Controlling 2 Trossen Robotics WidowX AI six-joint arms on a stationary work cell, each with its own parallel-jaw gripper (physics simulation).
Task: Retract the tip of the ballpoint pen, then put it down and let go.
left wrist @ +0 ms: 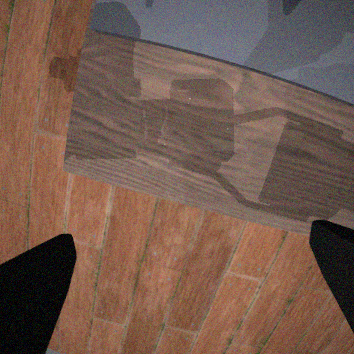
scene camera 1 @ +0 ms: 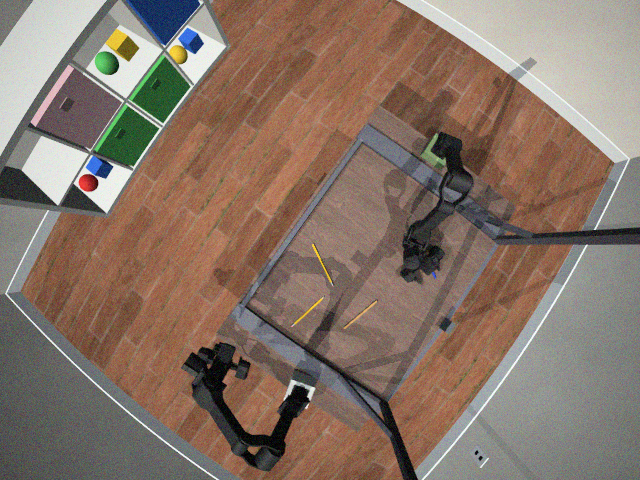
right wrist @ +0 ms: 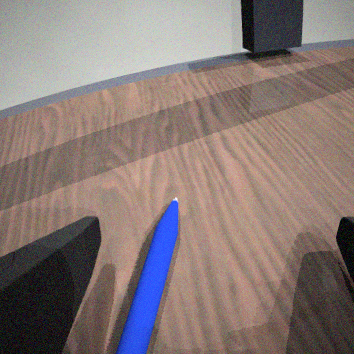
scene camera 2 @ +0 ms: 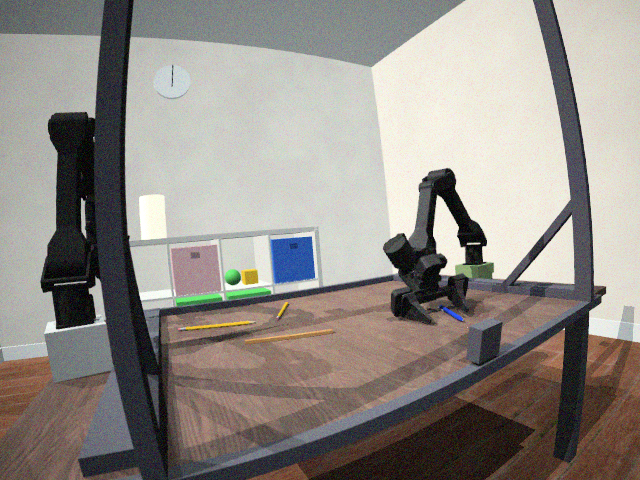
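Where they show: left gripper, fingertip midpoint: (left wrist: 193, 240) (scene camera 2: 100, 280); right gripper, fingertip midpoint: (scene camera 1: 430, 277) (right wrist: 221, 229) (scene camera 2: 449, 316); left arm's base, origin of the base link: (scene camera 1: 299, 394) (scene camera 2: 75, 323); right arm's base, origin of the base link: (scene camera 1: 440, 149) (scene camera 2: 474, 263).
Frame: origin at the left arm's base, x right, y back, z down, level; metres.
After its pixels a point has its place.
Note:
The blue ballpoint pen (scene camera 1: 434, 274) @(z 0.073, x 0.359, y -0.633 m) (scene camera 2: 451, 313) @(z 0.075, x 0.330, y -0.654 m) (right wrist: 159, 272) @(z 0.073, x 0.345, y -0.641 m) lies on the wooden table top (scene camera 2: 361, 356) @(z 0.081, x 0.304, y -0.383 m), partly hidden under the right arm in scene camera 1. Its small pale tip points up the picture in the right wrist view. My right gripper (scene camera 1: 424, 273) @(z 0.069, x 0.345, y -0.615 m) (scene camera 2: 449, 316) @(z 0.069, x 0.345, y -0.615 m) (right wrist: 221, 229) @(z 0.069, x 0.345, y -0.615 m) is open and low over the table, its fingers on either side of the pen and holding nothing. The pen is nearer the left-hand finger in the right wrist view. My left gripper (scene camera 1: 216, 364) (left wrist: 193, 240) @(z -0.044, x -0.307, y -0.079 m) is open and empty, outside the table at the lower left of scene camera 1.
A yellow pencil (scene camera 1: 322, 263) @(z 0.074, x -0.093, y -0.519 m) (scene camera 2: 282, 310) @(z 0.076, x -0.078, y -0.505 m), a second yellow pencil (scene camera 1: 308, 311) @(z 0.074, x -0.079, y -0.315 m) (scene camera 2: 217, 325) @(z 0.076, x -0.078, y -0.313 m) and an orange-brown pencil (scene camera 1: 360, 314) @(z 0.075, x 0.125, y -0.376 m) (scene camera 2: 289, 336) @(z 0.076, x 0.128, y -0.373 m) lie on the table. A dark grey block (scene camera 1: 445, 324) @(z 0.050, x 0.471, y -0.455 m) (scene camera 2: 484, 341) @(z 0.044, x 0.489, y -0.431 m) (right wrist: 275, 25) @(z 0.053, x 0.471, y -0.457 m) stands at its edge. Frame posts (scene camera 2: 111, 206) @(z -0.152, x 0.380, y -0.038 m) rise at the corners.

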